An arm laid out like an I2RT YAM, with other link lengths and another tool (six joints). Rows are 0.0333 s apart.
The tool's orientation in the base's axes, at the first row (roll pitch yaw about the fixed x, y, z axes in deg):
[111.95 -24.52 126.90]
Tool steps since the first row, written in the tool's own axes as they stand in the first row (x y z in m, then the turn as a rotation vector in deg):
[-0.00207 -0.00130 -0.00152 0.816 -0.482 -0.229]
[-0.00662 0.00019 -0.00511 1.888 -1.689 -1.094]
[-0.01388 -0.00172 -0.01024 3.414 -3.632 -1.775]
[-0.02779 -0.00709 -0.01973 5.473 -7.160 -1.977]
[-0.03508 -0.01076 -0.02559 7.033 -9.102 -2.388]
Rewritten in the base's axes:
[-0.00054 -0.00243 -0.00144 -0.850 0.478 0.010]
[0.00040 -0.00831 -0.00085 -2.636 0.770 -0.270]
[0.00003 -0.01693 -0.00373 -4.941 1.578 -1.044]
[-0.00137 -0.03306 -0.01081 -8.067 3.233 -3.098]
[-0.00314 -0.04205 -0.01494 -10.215 4.250 -3.950]

